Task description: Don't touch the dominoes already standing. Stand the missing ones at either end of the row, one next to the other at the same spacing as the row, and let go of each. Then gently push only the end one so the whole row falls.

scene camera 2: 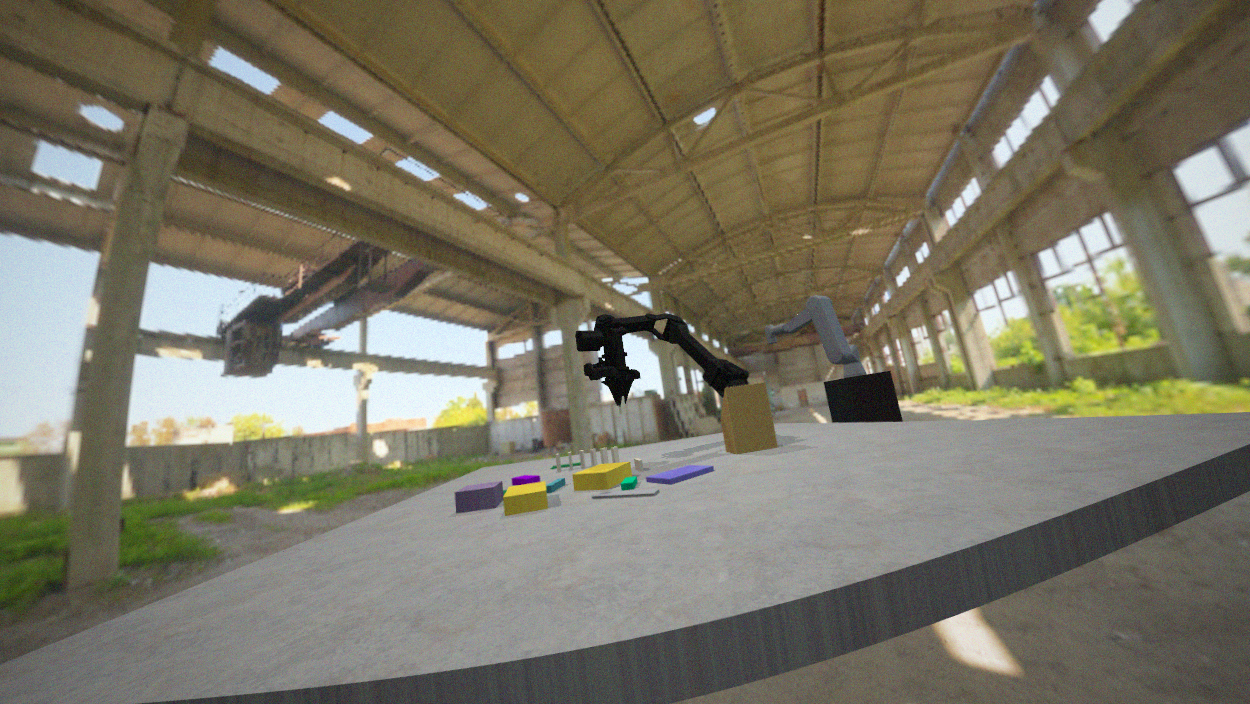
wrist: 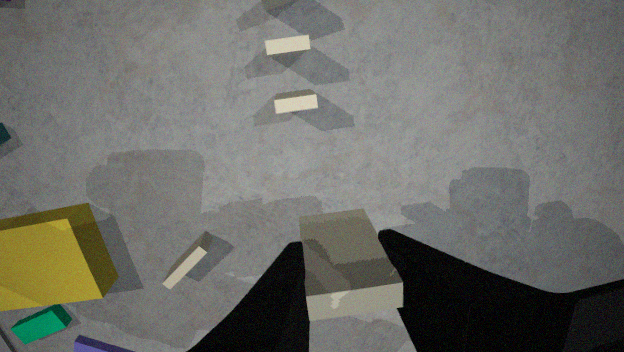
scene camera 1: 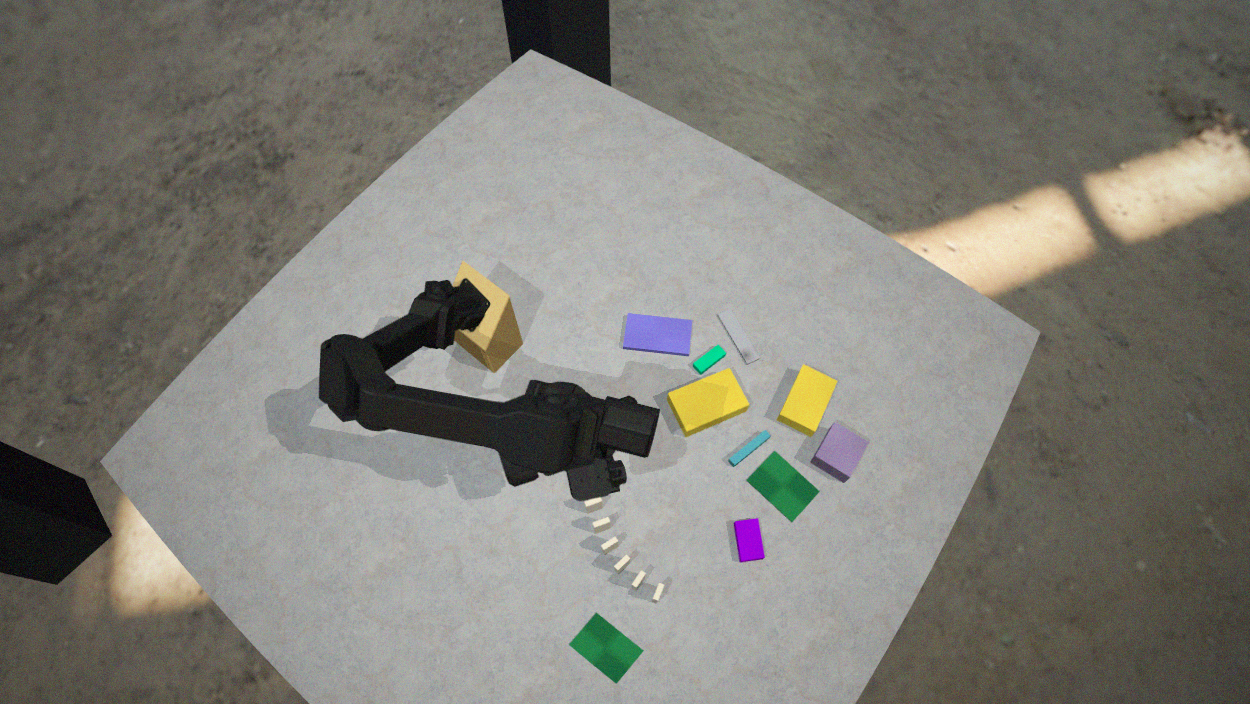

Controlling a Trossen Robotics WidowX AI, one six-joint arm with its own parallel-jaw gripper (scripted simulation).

Labels:
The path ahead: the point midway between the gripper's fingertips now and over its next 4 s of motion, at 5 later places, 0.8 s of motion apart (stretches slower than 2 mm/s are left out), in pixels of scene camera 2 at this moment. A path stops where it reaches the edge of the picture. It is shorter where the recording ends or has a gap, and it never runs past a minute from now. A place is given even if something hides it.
My gripper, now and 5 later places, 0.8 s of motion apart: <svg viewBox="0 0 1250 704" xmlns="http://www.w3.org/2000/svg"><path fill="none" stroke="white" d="M621 405L622 442L626 453L619 413L627 427L634 460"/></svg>

